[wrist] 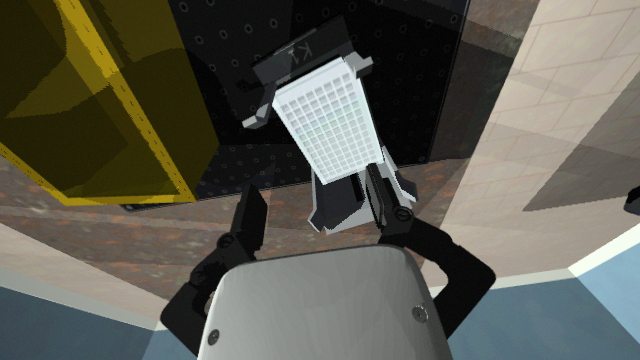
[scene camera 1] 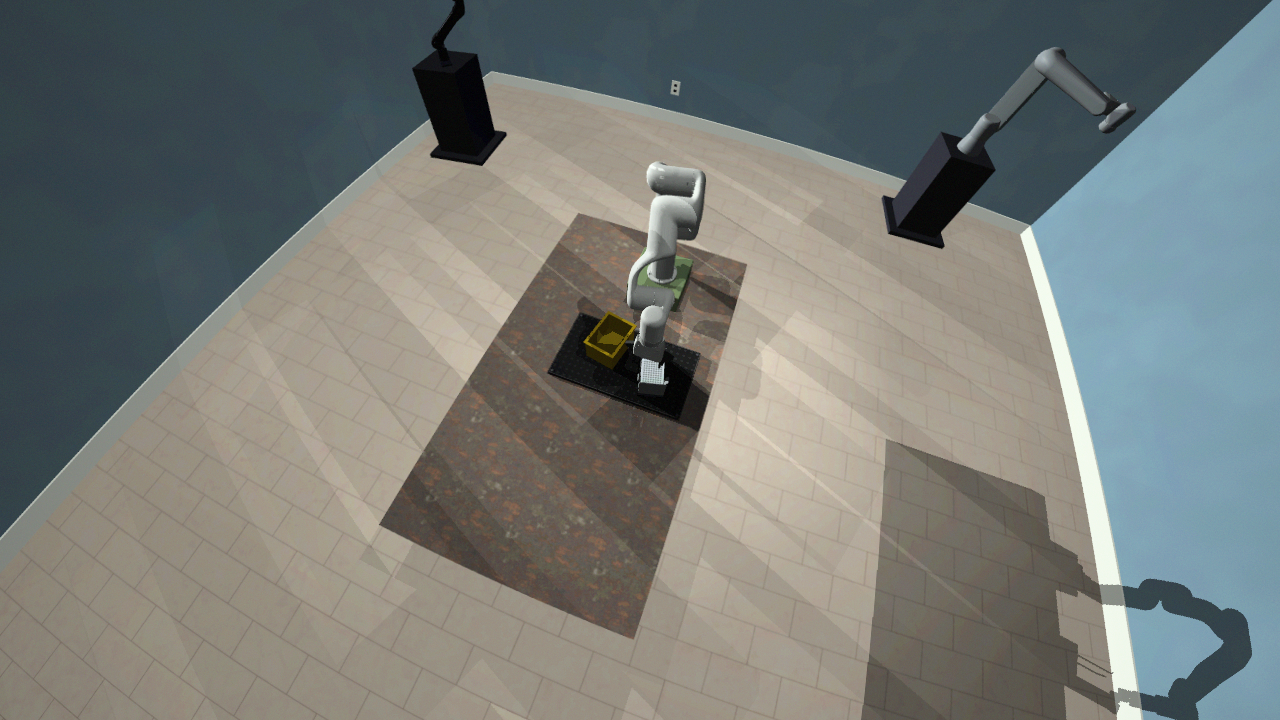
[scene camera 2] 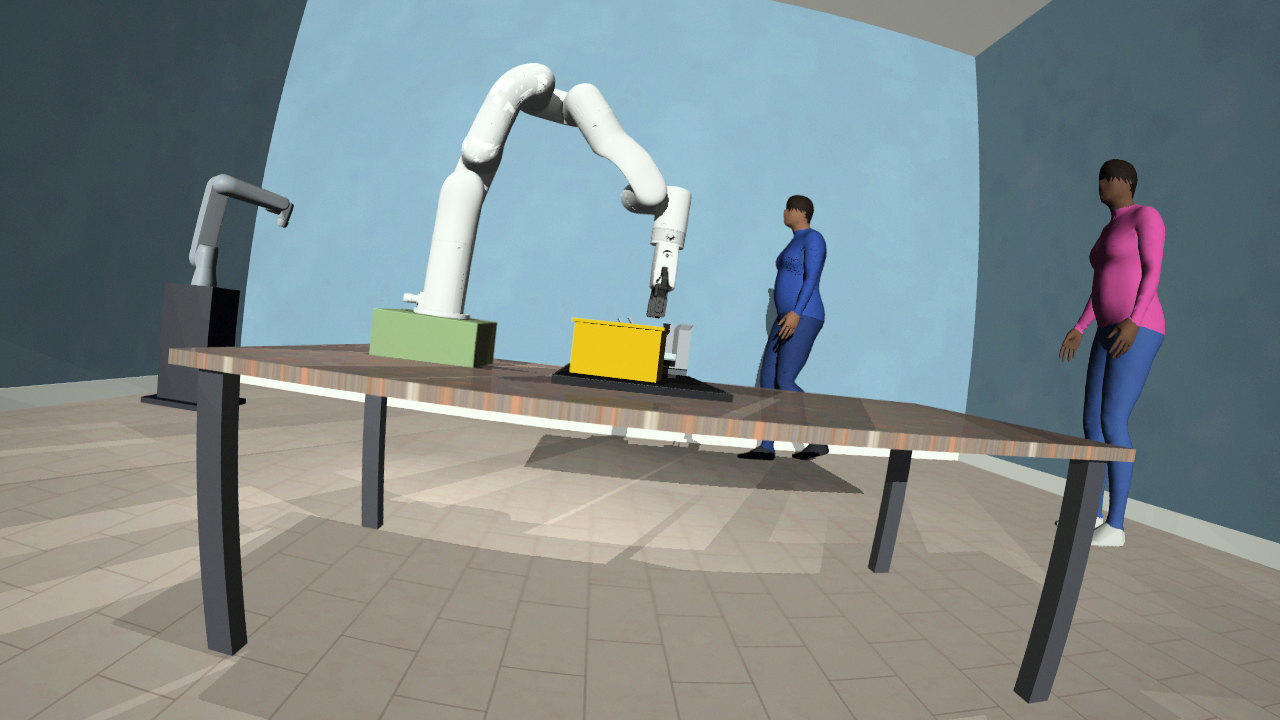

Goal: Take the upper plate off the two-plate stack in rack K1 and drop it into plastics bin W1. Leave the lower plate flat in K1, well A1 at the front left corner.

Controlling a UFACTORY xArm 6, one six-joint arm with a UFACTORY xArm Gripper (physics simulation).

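Seen in the pictures: gripper, between the fingertips: (wrist: 312,185) (scene camera 1: 647,360) (scene camera 2: 654,317); arm's base, origin of its link: (scene camera 1: 662,272) (scene camera 2: 441,315).
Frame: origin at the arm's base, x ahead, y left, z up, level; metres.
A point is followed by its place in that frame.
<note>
The upper plate (scene camera 1: 653,371) {x 0.453, y 0.068, z -0.035 m} (wrist: 330,122) {x 0.453, y 0.066, z -0.031 m}, white with a grid of wells, sits in rack K1 (wrist: 300,52) {x 0.389, y 0.055, z -0.058 m} (scene camera 2: 682,346) {x 0.526, y 0.028, z -0.009 m}, a grey holder with upright corner guides. The lower plate is hidden beneath the upper one, and well A1 cannot be made out. Plastics bin W1 (scene camera 1: 609,339) {x 0.339, y -0.134, z -0.074 m} (scene camera 2: 617,351) {x 0.358, y -0.179, z -0.032 m} (wrist: 200,137) {x 0.433, y -0.078, z -0.043 m} is the yellow open box beside the rack. My gripper (wrist: 312,185) {x 0.461, y 0.041, z 0.048 m} (scene camera 2: 657,315) {x 0.461, y 0.041, z 0.048 m} is open with nothing between its fingers. It hangs above the rack's near end, and its right finger overlaps the plate's near corner in the wrist view.
The rack and bin stand on a black perforated board (scene camera 1: 572,362) {x 0.475, y -0.243, z -0.080 m} (scene camera 2: 707,391) {x 0.502, y -0.292, z -0.081 m} (wrist: 400,100) {x 0.476, y 0.156, z -0.080 m}. The board lies on the brown speckled table (scene camera 1: 537,501) {x 0.995, y -0.195, z -0.093 m} (scene camera 2: 850,425) {x 0.643, y -0.552, z -0.093 m}. The arm stands on a green block (scene camera 1: 682,279) {x 0.014, y 0.091, z 0.004 m} (scene camera 2: 420,337) {x -0.020, y -0.117, z -0.047 m}. Two people (scene camera 2: 796,268) (scene camera 2: 1123,268) stand beyond the table.
</note>
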